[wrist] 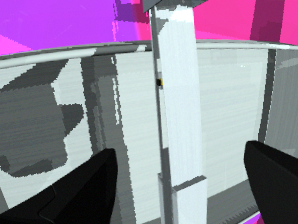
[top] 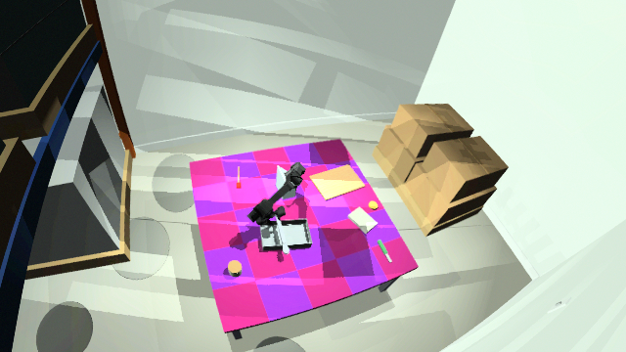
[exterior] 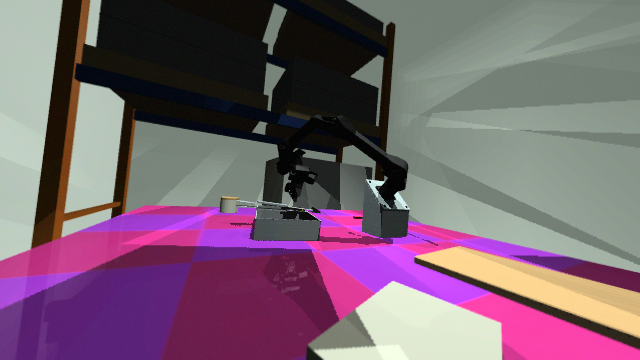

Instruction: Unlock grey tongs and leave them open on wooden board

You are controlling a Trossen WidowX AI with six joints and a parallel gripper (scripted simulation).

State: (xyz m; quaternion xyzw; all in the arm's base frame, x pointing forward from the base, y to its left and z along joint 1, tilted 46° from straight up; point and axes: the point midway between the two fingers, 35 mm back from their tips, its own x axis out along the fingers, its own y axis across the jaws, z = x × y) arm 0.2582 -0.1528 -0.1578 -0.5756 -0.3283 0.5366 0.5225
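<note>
Right now the roasting tin is 70 mm ahead of my gripper tip, 40 mm to the left of it and 70 mm below it. The rest, counted from my gripper tip: white block 170 mm ahead, 580 mm to the left, 90 mm below; wooden board 200 mm behind, 610 mm to the left, 90 mm below; round tub 170 mm ahead, 350 mm to the right, 70 mm below.
</note>
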